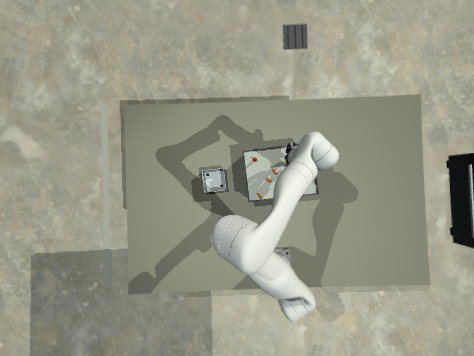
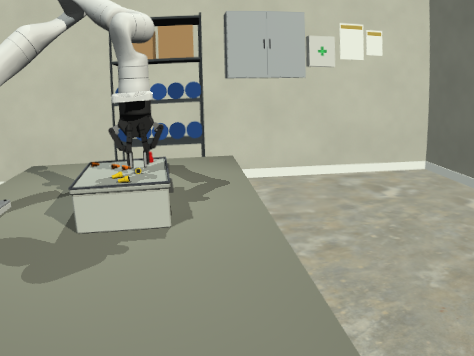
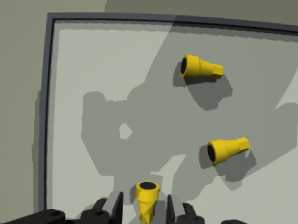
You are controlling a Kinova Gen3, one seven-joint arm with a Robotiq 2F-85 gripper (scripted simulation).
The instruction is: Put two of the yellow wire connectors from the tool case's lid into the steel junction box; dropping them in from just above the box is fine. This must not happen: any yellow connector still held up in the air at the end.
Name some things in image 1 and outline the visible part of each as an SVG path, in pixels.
A tool case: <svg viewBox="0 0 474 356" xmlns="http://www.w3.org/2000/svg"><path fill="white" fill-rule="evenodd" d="M317 176L302 196L319 194ZM287 146L273 146L264 149L254 148L254 150L243 151L249 202L273 199L275 182L286 168L285 165L287 165L284 164L286 162L284 158L287 155Z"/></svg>
